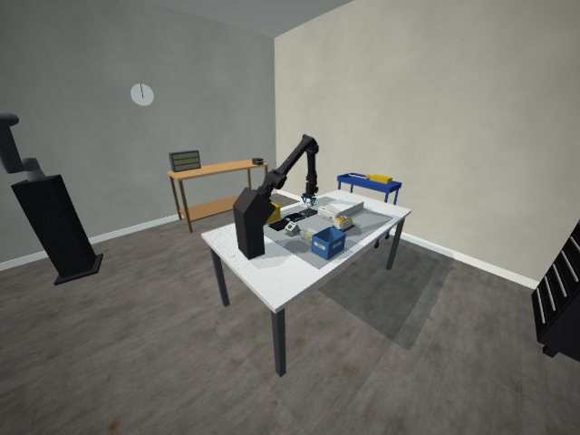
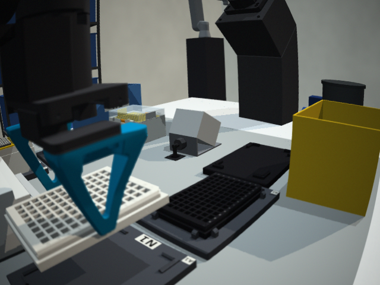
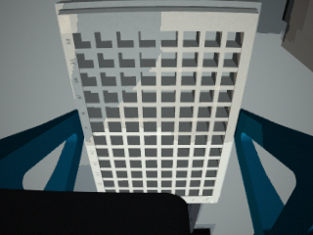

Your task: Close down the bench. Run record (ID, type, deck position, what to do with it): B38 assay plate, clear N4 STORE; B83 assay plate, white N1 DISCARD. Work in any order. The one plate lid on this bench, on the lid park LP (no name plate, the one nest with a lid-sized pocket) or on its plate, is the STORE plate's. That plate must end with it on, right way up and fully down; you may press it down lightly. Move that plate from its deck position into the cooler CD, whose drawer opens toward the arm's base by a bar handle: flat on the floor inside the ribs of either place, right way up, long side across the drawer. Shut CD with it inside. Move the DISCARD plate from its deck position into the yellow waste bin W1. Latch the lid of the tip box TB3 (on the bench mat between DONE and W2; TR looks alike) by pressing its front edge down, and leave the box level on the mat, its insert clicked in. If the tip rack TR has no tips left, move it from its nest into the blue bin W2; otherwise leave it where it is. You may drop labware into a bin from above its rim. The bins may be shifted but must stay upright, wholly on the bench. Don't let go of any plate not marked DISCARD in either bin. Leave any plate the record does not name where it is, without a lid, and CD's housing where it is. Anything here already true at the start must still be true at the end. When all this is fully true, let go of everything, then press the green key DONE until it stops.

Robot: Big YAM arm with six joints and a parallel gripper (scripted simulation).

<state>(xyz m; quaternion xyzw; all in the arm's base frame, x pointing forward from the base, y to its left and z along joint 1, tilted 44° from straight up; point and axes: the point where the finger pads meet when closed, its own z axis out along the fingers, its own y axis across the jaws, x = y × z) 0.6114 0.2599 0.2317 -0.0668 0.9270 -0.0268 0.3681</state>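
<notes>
Right now my hand is 80 mm above the nest N1. Also, from my hand: black plate: 180 mm behind, 20 mm to the right, 70 mm below; white plate: right at my hand; clear plate lid: 120 mm ahead, 180 mm to the right, 60 mm below.
</notes>
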